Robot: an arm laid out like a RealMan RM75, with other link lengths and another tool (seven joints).
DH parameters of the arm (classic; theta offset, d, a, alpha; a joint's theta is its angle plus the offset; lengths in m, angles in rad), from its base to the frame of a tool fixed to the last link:
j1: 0 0.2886 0 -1.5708
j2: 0 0 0 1.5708
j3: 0 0.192 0 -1.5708
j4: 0 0 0 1.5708
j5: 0 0.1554 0 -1.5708
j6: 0 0 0 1.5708
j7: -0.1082 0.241 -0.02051 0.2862
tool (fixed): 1.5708 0.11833 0 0
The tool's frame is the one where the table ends.
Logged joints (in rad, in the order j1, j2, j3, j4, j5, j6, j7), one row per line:
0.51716, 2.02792, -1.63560, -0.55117, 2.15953, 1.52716, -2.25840
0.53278, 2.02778, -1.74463, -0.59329, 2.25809, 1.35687, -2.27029
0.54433, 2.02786, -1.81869, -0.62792, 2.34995, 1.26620, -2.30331
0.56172, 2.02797, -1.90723, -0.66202, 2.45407, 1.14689, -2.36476
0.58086, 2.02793, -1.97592, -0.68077, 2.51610, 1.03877, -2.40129
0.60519, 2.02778, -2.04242, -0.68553, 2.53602, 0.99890, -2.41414
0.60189, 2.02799, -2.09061, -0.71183, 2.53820, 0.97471, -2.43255
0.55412, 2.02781, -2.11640, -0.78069, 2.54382, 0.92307, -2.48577
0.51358, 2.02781, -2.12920, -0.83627, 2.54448, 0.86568, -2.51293
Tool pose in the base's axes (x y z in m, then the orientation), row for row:
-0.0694, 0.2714, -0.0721, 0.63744, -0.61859, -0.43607, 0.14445
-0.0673, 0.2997, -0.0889, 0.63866, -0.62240, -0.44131, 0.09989
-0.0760, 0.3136, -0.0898, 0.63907, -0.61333, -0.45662, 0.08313
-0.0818, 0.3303, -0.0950, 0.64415, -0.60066, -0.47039, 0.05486
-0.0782, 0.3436, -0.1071, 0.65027, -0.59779, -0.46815, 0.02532
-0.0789, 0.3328, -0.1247, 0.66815, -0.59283, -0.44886, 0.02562
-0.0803, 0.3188, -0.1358, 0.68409, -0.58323, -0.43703, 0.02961
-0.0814, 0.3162, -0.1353, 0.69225, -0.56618, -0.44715, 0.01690
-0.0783, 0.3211, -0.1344, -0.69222, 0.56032, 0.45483, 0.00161
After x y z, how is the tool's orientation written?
As a quaternion, x y z w.
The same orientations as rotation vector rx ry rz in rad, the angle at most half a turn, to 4 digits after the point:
1.8370, -1.7827, -1.2567
1.8880, -1.8400, -1.3046
1.9079, -1.8311, -1.3632
1.9559, -1.8238, -1.4283
2.0106, -1.8483, -1.4475
2.0655, -1.8326, -1.3876
2.1095, -1.7985, -1.3477
2.1517, -1.7598, -1.3898
-2.1724, 1.7585, 1.4274

